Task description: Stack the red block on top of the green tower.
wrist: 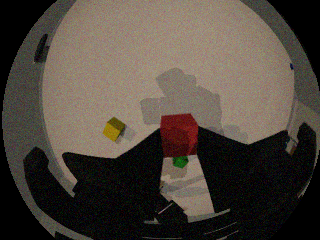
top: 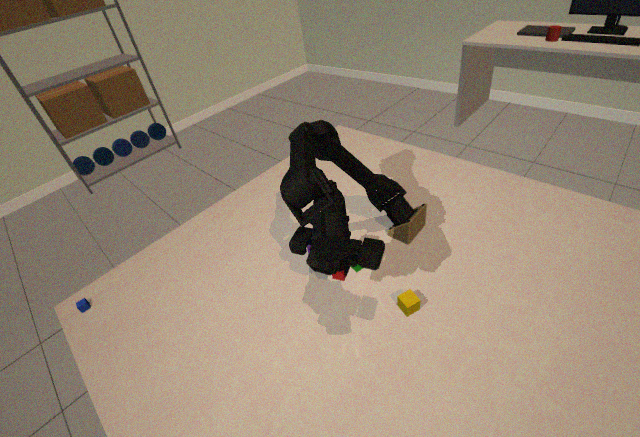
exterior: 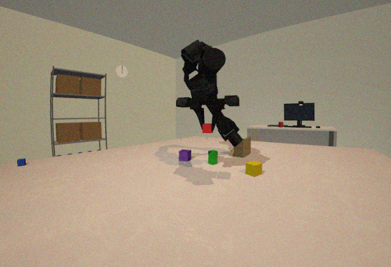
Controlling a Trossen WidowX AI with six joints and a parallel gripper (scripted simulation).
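Now: gripper tip 10 cm past the purple block, 19 cm to the left of it and 13 cm above it. Round my gripper tip: yellow block 10 cm behind, 11 cm to the left, 13 cm below; then red block 1 cm above; then small blue block 47 cm ahead, 58 cm to the right, 13 cm below.
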